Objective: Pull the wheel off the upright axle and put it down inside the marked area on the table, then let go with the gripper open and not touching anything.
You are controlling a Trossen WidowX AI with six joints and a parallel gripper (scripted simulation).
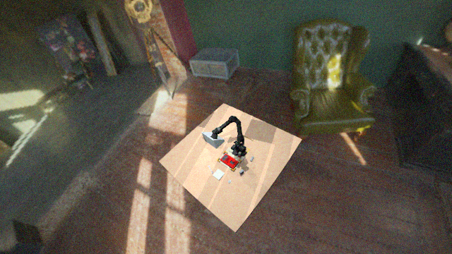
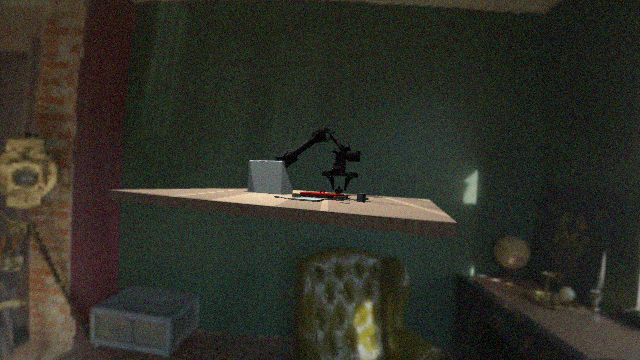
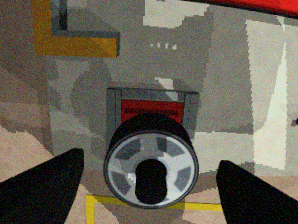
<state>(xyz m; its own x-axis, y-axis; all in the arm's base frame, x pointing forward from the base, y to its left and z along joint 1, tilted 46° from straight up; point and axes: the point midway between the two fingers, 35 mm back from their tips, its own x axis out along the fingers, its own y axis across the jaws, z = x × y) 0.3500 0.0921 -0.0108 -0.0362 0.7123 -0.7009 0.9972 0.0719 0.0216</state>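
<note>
My gripper tip is now right at the wheel. Also, from my gripper tip: thin dark rod: 26 cm to the left, 10 cm behind, 4 cm below; grey plate: 10 cm to the right, 5 cm behind, 3 cm below; grey spoked hub: 1 cm below.
</note>
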